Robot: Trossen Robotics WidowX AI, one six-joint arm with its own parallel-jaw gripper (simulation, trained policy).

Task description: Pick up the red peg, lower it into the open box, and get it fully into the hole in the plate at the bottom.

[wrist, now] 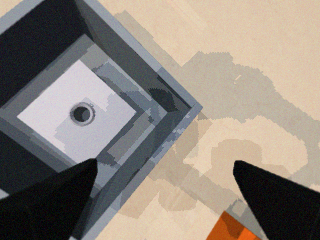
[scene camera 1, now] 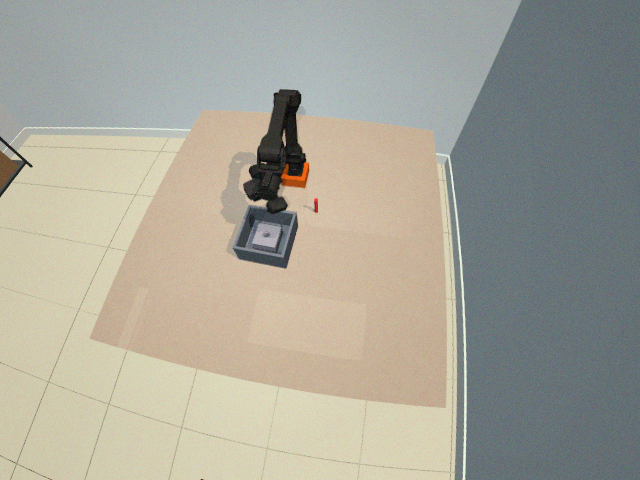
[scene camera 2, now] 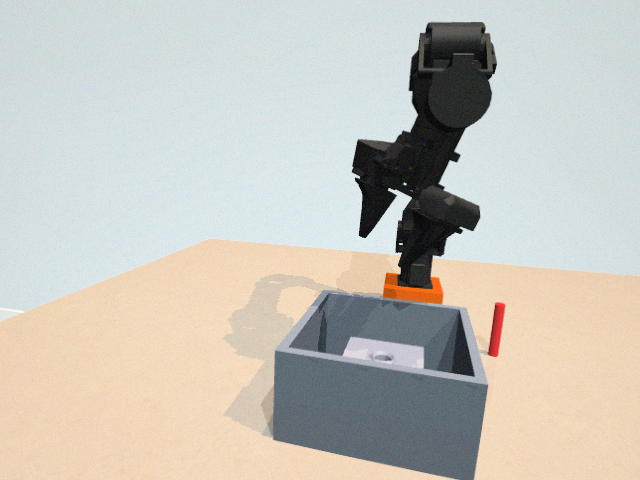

Observation:
In view: my gripper (scene camera 2: 380,251), a plate (scene camera 2: 391,353) and a grey box (scene camera 2: 390,414).
The plate shows as well in the wrist view (wrist: 56,114). The grey box is seen too in the wrist view (wrist: 46,46) and in scene camera 1 (scene camera 1: 287,220). My gripper shows as well in the wrist view (wrist: 166,165).

